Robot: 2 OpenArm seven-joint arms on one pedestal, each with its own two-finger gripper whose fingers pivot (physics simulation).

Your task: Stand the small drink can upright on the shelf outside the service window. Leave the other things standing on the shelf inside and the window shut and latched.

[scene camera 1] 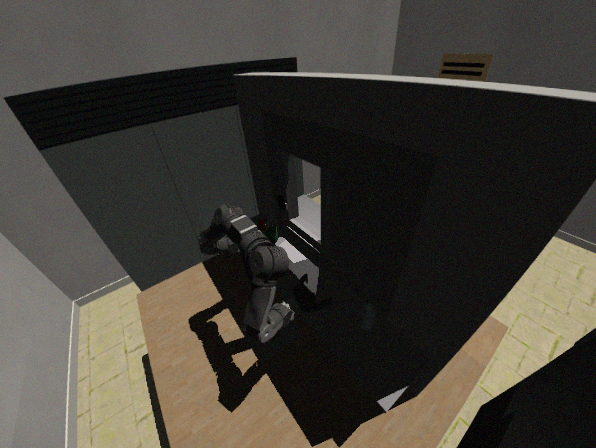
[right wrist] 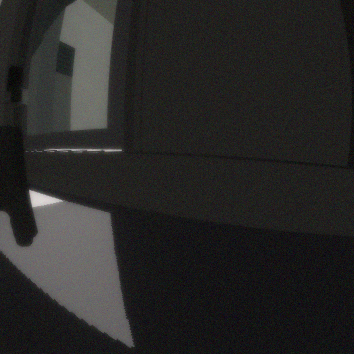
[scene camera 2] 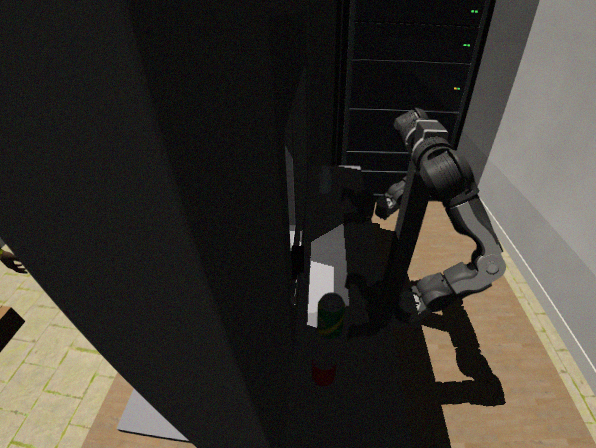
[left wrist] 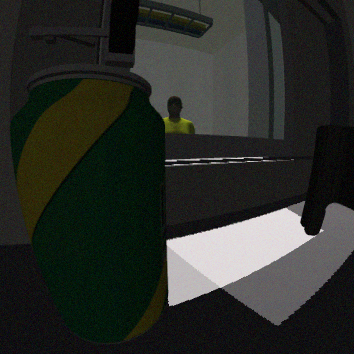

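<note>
A green can with a yellow band point(scene camera 1: 273, 233) point(scene camera 2: 331, 316) point(left wrist: 95, 200) stands upright on the dark counter by the window wall. A smaller red object point(scene camera 1: 263, 224) point(scene camera 2: 324, 372), perhaps a can, is beyond it; its shape is too dark to tell. My left gripper point(scene camera 2: 411, 304) is open and empty, facing the green can from the side away from the wall; one finger shows at the right of the left wrist view. My right gripper point(scene camera 1: 288, 311) point(scene camera 2: 384, 206) is open and empty, low over the counter farther along. The service window point(left wrist: 225, 85) is in the wall; whether it is latched is unclear.
A black latch-like block point(scene camera 2: 297, 260) point(left wrist: 122, 30) sits at the window's edge. The dark wall point(scene camera 1: 360, 200) point(right wrist: 240, 85) runs along the counter. A person in yellow point(left wrist: 179, 125) is beyond the window. A pale flat board point(scene camera 2: 150, 417) lies beyond the wall. A dark rack point(scene camera 2: 405, 80) stands behind.
</note>
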